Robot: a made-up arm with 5 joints.
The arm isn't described. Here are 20 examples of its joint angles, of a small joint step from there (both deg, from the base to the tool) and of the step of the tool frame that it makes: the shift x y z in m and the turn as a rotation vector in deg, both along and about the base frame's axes.
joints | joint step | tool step
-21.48 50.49 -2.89 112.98 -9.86 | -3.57 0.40 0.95 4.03 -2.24 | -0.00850 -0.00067 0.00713 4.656 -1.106 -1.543
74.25 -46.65 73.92 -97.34 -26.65 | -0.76 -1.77 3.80 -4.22 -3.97 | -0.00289 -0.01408 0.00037 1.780 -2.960 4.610
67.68 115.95 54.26 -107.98 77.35 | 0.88 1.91 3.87 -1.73 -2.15 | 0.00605 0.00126 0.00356 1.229 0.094 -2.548
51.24 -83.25 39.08 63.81 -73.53 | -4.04 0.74 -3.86 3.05 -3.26 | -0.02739 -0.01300 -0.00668 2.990 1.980 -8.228
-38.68 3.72 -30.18 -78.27 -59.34 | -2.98 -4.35 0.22 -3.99 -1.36 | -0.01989 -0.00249 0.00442 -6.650 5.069 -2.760
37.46 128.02 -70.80 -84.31 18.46 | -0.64 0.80 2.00 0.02 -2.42 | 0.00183 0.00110 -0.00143 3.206 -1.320 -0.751
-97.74 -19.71 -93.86 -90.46 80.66 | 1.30 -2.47 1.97 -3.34 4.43 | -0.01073 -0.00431 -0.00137 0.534 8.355 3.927
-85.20 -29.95 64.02 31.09 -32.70 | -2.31 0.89 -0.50 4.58 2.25 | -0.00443 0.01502 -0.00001 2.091 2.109 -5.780
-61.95 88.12 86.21 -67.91 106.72 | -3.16 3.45 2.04 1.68 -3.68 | -0.01177 -0.00219 0.01048 -2.645 -0.717 -5.051
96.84 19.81 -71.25 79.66 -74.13 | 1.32 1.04 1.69 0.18 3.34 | -0.01020 -0.00240 0.00060 -2.445 1.236 3.657
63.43 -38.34 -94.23 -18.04 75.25 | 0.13 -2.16 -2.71 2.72 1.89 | 0.00450 0.00447 -0.00233 3.221 -2.405 -2.802
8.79 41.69 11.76 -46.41 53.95 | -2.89 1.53 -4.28 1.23 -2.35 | -0.01180 -0.00300 0.00227 0.182 3.701 -2.783
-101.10 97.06 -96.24 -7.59 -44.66 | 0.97 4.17 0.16 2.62 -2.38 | 0.00343 -0.00748 0.01799 -2.941 -6.273 -1.428
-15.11 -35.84 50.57 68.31 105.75 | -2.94 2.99 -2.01 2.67 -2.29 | -0.01646 0.01156 -0.00545 4.846 1.440 -5.253
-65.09 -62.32 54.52 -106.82 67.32 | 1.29 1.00 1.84 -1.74 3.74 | 0.00609 -0.00962 -0.00453 3.940 -3.554 4.219
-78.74 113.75 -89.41 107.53 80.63 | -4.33 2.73 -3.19 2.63 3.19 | -0.01703 0.01335 -0.00479 2.229 -6.054 -1.916
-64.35 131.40 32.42 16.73 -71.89 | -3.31 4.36 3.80 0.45 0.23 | -0.02544 0.01077 0.00243 -0.458 -4.854 -5.989
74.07 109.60 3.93 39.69 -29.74 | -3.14 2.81 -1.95 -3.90 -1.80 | 0.01213 -0.00282 0.00579 -1.620 2.289 -5.921
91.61 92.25 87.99 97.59 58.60 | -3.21 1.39 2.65 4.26 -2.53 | 0.00298 -0.00465 0.00302 3.431 -0.955 0.818
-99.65 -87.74 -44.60 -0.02 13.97 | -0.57 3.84 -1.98 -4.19 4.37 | 0.00588 0.01062 -0.00878 -6.166 1.910 -0.932
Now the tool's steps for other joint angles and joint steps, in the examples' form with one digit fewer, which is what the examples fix.
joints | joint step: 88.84 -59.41 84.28 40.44 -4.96 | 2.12 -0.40 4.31 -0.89 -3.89
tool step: -0.0019 0.0115 -0.0015 -6.64 1.00 5.96
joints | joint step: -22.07 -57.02 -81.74 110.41 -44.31 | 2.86 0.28 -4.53 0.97 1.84
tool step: 0.0199 -0.0028 0.0050 0.99 -2.56 -0.81
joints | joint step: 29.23 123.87 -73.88 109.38 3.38 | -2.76 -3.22 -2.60 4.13 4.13
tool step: -0.0093 -0.0064 -0.0065 1.60 0.12 0.01
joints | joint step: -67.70 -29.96 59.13 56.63 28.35 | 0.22 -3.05 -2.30 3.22 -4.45
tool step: -0.0067 0.0021 0.0014 3.92 3.08 -1.19
